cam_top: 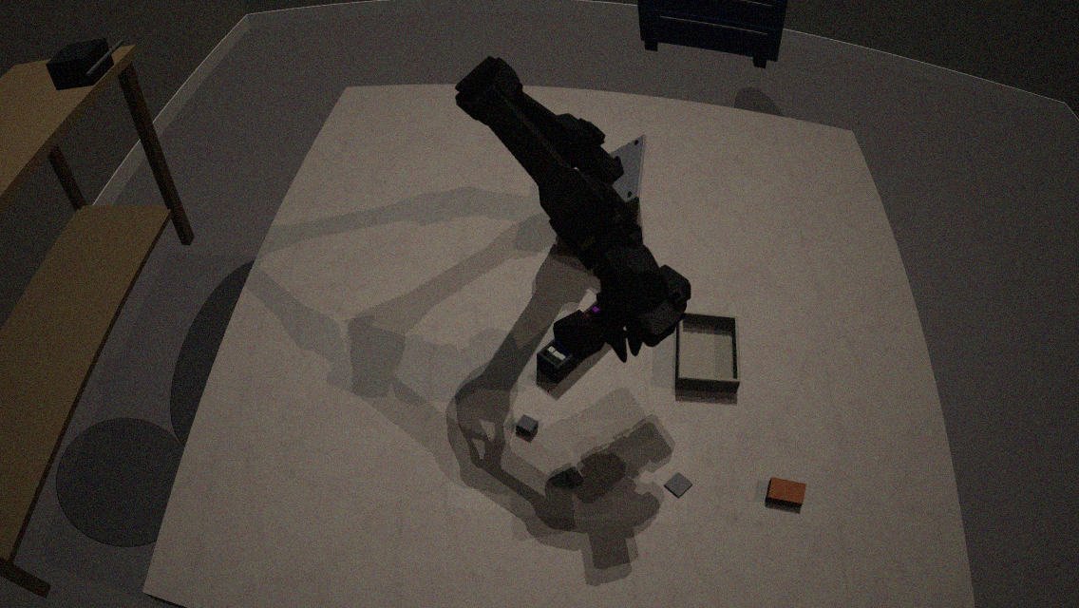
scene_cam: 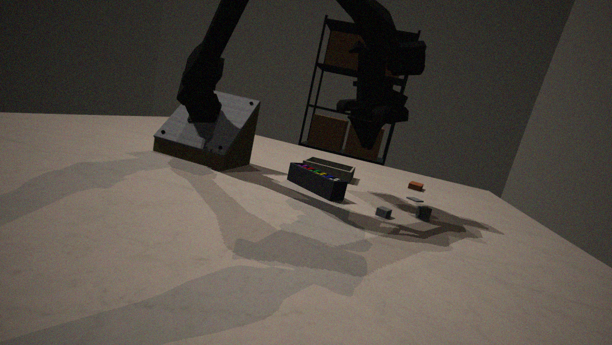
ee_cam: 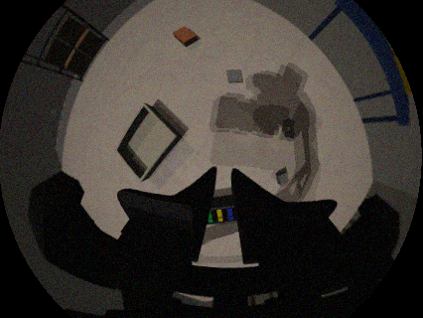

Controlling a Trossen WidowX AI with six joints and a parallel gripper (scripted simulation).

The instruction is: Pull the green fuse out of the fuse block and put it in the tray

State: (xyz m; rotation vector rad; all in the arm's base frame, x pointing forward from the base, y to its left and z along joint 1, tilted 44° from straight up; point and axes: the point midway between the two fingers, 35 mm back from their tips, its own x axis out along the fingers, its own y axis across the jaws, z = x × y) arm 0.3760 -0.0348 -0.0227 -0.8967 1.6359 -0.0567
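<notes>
The green fuse lies 10 cm behind my gripper tip, 8 cm below it and 5 cm to the right of it. The rest, counted from my gripper tip: grey tray: 15 cm to the left, 10 cm below, 7 cm behind.
</notes>
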